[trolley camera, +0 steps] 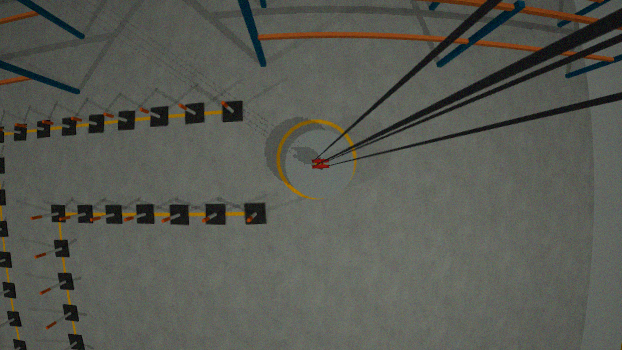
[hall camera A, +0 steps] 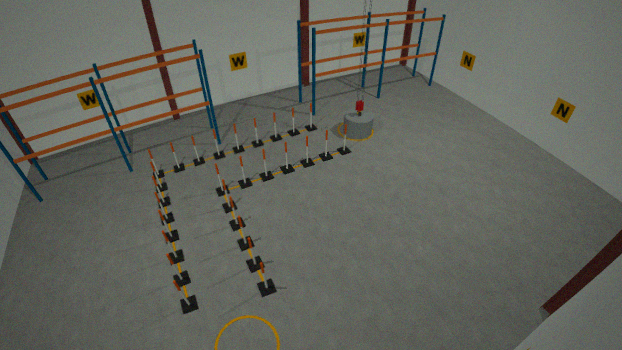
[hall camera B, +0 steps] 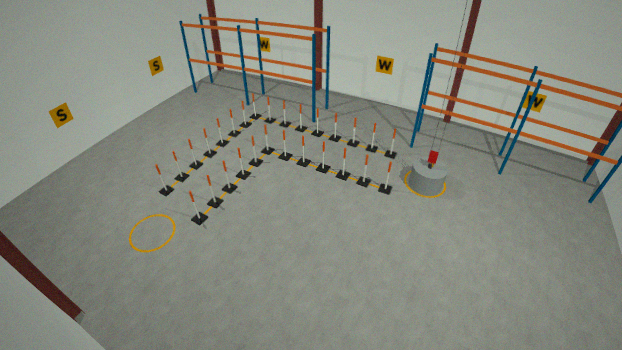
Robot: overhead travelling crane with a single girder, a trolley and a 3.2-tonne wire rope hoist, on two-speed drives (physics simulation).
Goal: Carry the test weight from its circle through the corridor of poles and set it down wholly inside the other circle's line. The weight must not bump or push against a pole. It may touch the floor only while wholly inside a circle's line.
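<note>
The grey round test weight (hall camera A: 358, 128) (hall camera B: 428, 181) (trolley camera: 325, 185) is upright over its yellow circle (hall camera B: 429, 197) (trolley camera: 279, 160). Any gap under it is too small to tell. My hook (hall camera A: 359, 113) (hall camera B: 431, 165) (trolley camera: 320, 164), under the red block, is shut on the weight's top; the ropes run straight. The near-side end pole (hall camera A: 345, 139) (hall camera B: 389, 175) and the far-side end pole (hall camera A: 311, 118) (hall camera B: 393, 142) flank the corridor mouth beside the weight, apart from it. The other circle (hall camera A: 248, 316) (hall camera B: 130, 235) lies beyond the corridor's far end. It does not show in the trolley view.
Orange and white poles on black bases form an L-shaped corridor, with its outer corner pole (hall camera A: 153, 162) (hall camera B: 254, 106) near the left rack. A blue and orange rack (hall camera A: 314, 70) (hall camera B: 414, 125) (trolley camera: 254, 37) stands behind the weight. Another rack (hall camera A: 107, 117) (hall camera B: 314, 80) stands along the same wall.
</note>
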